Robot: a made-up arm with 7 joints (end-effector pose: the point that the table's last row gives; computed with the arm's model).
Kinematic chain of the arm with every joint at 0, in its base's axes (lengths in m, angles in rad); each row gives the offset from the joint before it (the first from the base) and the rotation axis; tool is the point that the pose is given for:
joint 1: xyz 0 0.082 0 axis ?
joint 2: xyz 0 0.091 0 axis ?
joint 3: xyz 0 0 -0.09 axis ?
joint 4: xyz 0 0 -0.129 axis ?
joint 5: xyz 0 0 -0.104 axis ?
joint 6: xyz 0 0 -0.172 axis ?
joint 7: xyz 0 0 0 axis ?
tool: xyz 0 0 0
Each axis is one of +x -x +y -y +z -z.
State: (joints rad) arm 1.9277 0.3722 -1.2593 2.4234 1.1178 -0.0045 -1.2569
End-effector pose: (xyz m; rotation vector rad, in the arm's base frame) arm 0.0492 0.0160 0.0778 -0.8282 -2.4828 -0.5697
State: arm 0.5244 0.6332 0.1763 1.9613 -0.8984 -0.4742 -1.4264
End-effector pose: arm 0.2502 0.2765 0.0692 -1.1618 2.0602 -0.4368
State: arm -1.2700 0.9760 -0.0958 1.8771 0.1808 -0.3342 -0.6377
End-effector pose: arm -0.0150 0.2714 -0.2789 0.2951 -1.0158 -0.4977
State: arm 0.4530 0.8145 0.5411 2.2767 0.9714 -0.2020 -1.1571
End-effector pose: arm 0.1394 0.2763 0.1249 -0.0516 -2.6773 1.4091
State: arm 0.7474 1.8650 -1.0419 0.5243 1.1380 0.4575 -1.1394
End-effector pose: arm 0.0385 0.6458 0.0610 2.2979 -0.0486 0.9852
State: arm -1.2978 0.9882 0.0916 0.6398 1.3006 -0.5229 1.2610
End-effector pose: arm -0.1770 0.5491 -0.2200 -0.3133 -0.4590 -0.0718
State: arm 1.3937 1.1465 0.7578 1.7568 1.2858 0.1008 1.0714
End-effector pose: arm -0.0645 0.4028 0.2117 -0.2760 2.3658 1.2500
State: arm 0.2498 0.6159 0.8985 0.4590 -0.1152 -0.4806 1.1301
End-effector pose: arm 0.1542 0.5205 -0.2965 -0.0188 -1.3407 -0.2139
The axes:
joint 1: -y
joint 2: +x
joint 3: +z
joint 4: -y
joint 5: +z
joint 6: +y
joint 7: -x

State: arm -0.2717 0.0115 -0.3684 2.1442 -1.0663 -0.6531 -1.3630
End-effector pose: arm 0.1895 0.0903 -0.1257 0.6707 -2.8427 0.6781
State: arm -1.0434 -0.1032 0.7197 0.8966 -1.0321 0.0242 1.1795
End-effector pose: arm -0.2674 0.2741 -0.3434 -0.7465 0.6653 -0.1819
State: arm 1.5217 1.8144 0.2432 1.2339 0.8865 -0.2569 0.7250
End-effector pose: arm -0.1231 0.4589 0.2592 -1.4910 2.6898 0.6098
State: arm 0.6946 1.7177 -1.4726 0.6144 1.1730 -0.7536 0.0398
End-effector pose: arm 0.0706 0.6359 -0.0604 1.1330 -1.1401 -0.3924
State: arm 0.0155 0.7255 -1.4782 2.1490 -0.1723 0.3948 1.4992
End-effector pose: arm 0.0245 0.0460 -0.2033 -1.5985 0.3393 -2.0702
